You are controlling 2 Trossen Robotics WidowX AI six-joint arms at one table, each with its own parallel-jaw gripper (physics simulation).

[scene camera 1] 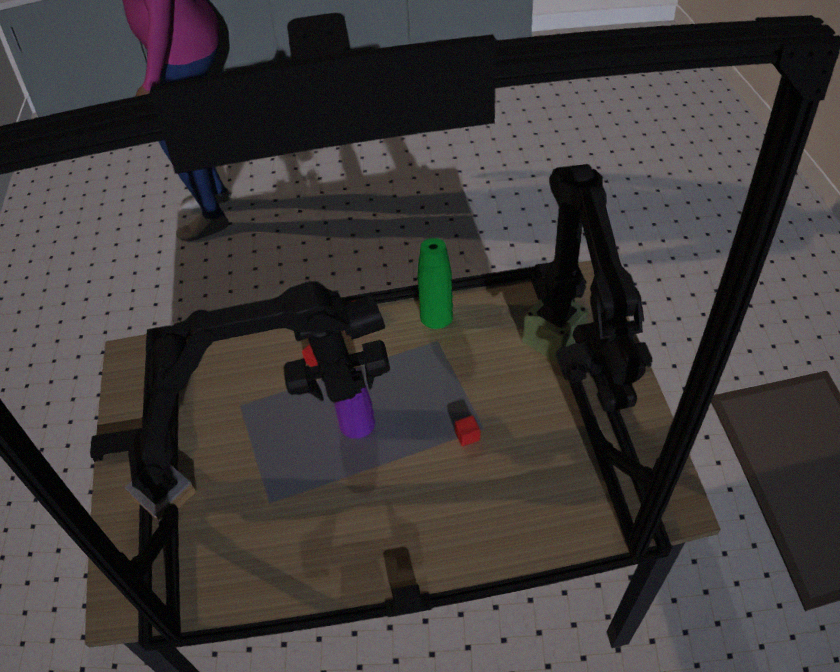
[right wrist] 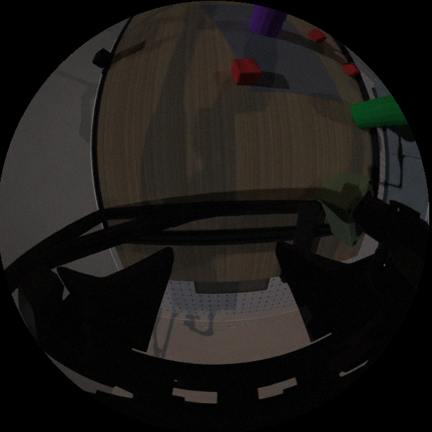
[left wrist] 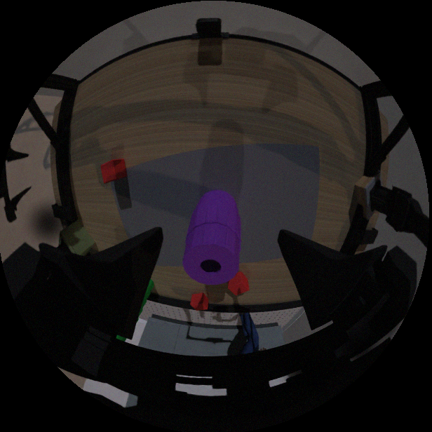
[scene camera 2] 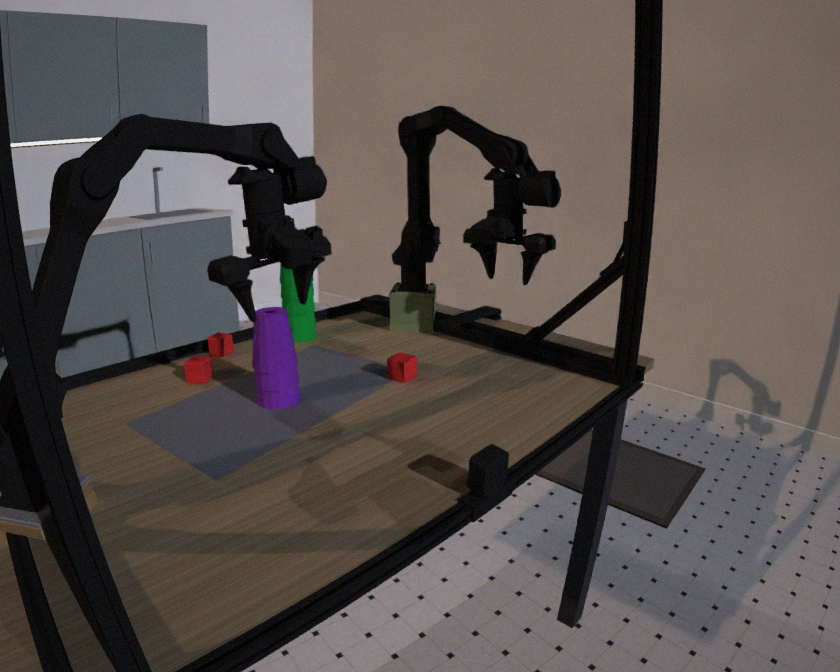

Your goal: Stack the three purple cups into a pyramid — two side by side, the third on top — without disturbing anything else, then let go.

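Seen in the pictures: left gripper, fingertip midpoint: (scene camera 2: 278,312); right gripper, fingertip midpoint: (scene camera 1: 600,392) (scene camera 2: 507,281); left arm's base at its link origin: (scene camera 1: 156,484) (scene camera 2: 33,493); right arm's base at its link origin: (scene camera 1: 556,312) (scene camera 2: 413,288).
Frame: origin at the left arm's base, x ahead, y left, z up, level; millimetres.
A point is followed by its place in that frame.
The purple cups show as one upright, tapering purple column (scene camera 1: 355,414) {x 354, y -227, z 42 mm} (scene camera 2: 276,364) {x 342, y -214, z 37 mm} (left wrist: 215,235) (right wrist: 267,21) on the grey mat (scene camera 1: 280,462) {x 209, y -138, z -41 mm} (scene camera 2: 217,448) {x 206, y -156, z -41 mm} (left wrist: 285,175). Seams run around it, and its narrow top has a dark hole. The cups stand on top of each other, with none visible side by side; I cannot count them for certain. My left gripper (scene camera 2: 278,310) {x 343, y -224, z 122 mm} (left wrist: 222,234) is open and empty, with its fingers apart around and just above the column's top. Its wrist hides the column's upper part in scene camera 1. My right gripper (scene camera 2: 508,280) {x 636, y -602, z 108 mm} (right wrist: 225,250) is open and empty, high over the right side.
A green column (scene camera 1: 435,287) (scene camera 2: 303,325) (right wrist: 377,112) stands behind the mat. One red cube (scene camera 1: 467,430) {x 478, y -407, z -1 mm} (scene camera 2: 402,367) {x 462, y -403, z -11 mm} (left wrist: 114,170) (right wrist: 246,71) lies by the mat's right corner. Two more red cubes lie behind the purple column. Black frame bars edge the table.
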